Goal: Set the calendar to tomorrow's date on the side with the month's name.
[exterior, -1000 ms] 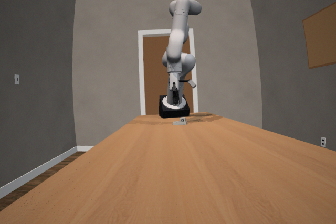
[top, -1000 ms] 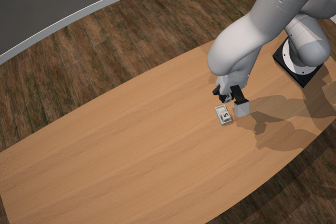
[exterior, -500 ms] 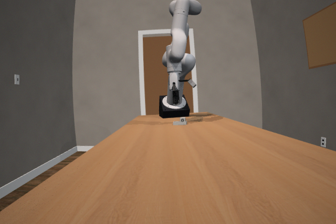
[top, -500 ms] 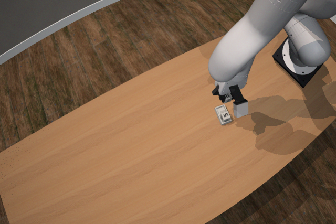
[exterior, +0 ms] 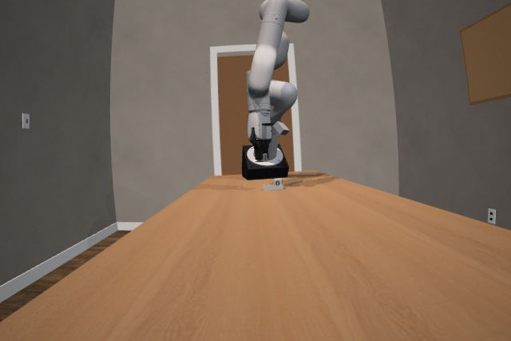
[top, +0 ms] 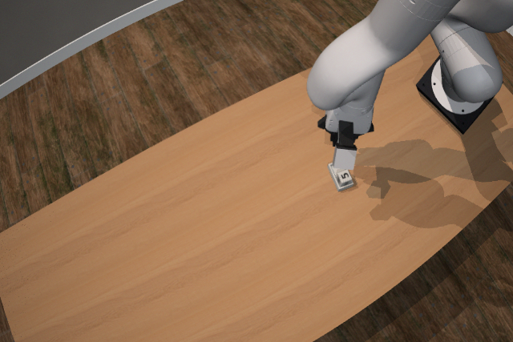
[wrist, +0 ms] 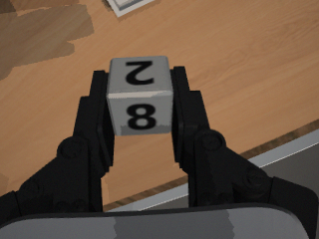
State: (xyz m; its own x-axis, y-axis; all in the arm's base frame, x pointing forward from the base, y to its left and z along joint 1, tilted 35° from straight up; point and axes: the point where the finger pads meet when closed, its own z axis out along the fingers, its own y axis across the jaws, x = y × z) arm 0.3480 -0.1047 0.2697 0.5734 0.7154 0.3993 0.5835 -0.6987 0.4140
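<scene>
Right now the calendar tray is 13 cm below my hand, 4 cm to the left of it and 1 cm ahead of it. From my hand the other things lie so: white digit cube 2 cm below.
</scene>
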